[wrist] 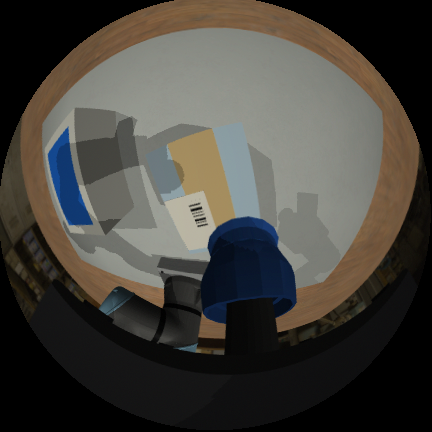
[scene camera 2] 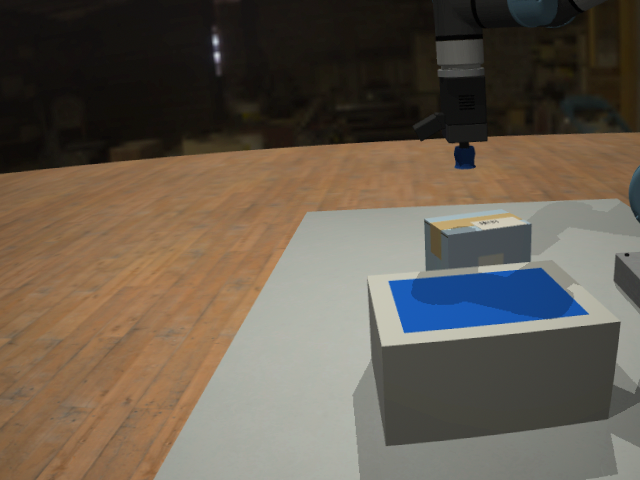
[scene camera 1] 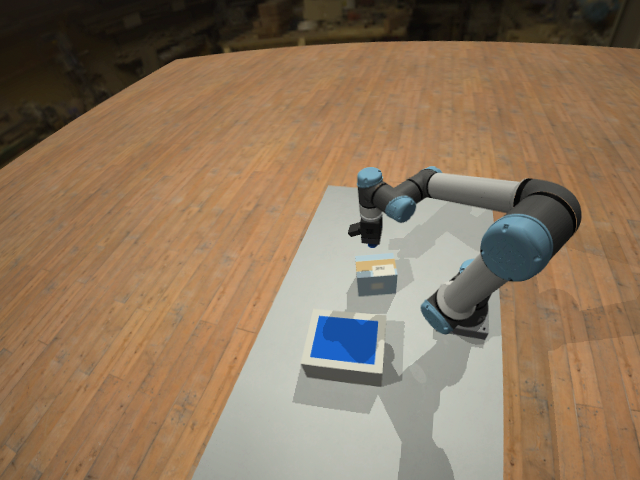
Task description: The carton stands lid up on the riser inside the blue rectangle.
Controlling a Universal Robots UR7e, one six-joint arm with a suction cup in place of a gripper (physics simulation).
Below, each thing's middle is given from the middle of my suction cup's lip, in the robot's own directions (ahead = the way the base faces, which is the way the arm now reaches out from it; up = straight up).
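My suction cup is 16 cm above the carton [scene camera 2: 495, 237], 1 cm past it and 2 cm to the right of it. The riser [scene camera 2: 459, 353] is 16 cm below my suction cup, 3 cm ahead of it and 34 cm to the left of it. Going by their middles, the carton is the nearest to my suction cup of the things named here.
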